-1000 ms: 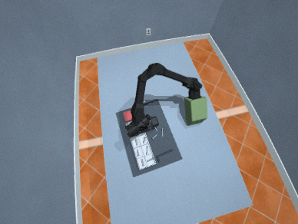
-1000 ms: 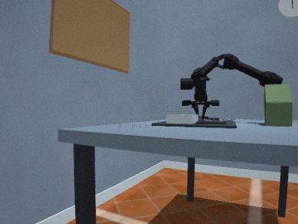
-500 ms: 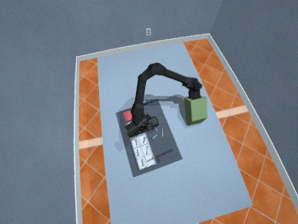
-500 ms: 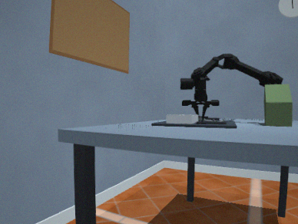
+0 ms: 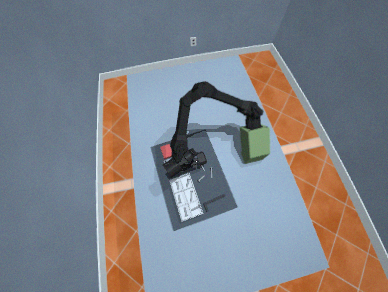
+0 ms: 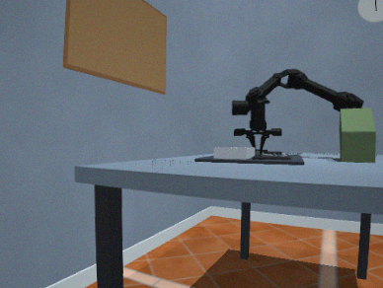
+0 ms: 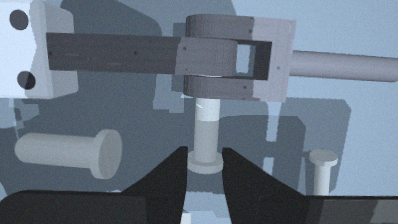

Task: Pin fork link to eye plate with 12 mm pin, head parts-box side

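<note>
My gripper is now 20 mm short of the eye plate, 50 mm to the left of it and 30 mm above it. Also, from my hand: thick headed pin (70 mm ahead, 30 mm below); then dark mat (50 mm to the left, 50 mm below); then thin headed pin (70 mm behind, 20 mm to the left, 40 mm below).
</note>
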